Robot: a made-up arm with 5 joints.
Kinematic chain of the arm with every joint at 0, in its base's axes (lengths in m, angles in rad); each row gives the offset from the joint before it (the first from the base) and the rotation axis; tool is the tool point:
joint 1: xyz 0 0 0.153 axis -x
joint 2: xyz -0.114 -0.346 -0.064 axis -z
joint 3: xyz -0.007 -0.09 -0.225 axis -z
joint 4: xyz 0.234 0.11 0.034 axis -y
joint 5: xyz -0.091 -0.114 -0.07 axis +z
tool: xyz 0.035 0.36 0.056
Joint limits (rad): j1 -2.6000..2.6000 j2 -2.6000..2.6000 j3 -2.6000..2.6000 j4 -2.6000..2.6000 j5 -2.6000..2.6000
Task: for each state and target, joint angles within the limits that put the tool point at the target. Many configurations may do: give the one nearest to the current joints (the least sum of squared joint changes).
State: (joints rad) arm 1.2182 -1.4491 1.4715 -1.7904 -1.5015
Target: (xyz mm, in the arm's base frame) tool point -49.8 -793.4 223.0
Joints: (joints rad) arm 0.7475 -0.9449 1.8236 -1.7796 -1.8809
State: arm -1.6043 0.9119 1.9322 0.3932 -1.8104
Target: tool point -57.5 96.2 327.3
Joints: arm -1.9557 1.8896 2.6000 0.6318 -2.1587
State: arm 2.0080 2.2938 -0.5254 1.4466 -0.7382
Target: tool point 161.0 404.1 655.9
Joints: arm 2.5162 1.8014 -0.6872 0.4668 -0.9069
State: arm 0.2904 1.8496 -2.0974 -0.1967 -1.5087
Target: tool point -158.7 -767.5 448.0
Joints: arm 0.7595 2.4167 -1.2477 -0.2056 -1.9853
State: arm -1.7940 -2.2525 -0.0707 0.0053 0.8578
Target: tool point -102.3 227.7 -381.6
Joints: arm -1.6264 -2.2980 -0.0870 -0.1937 0.9758
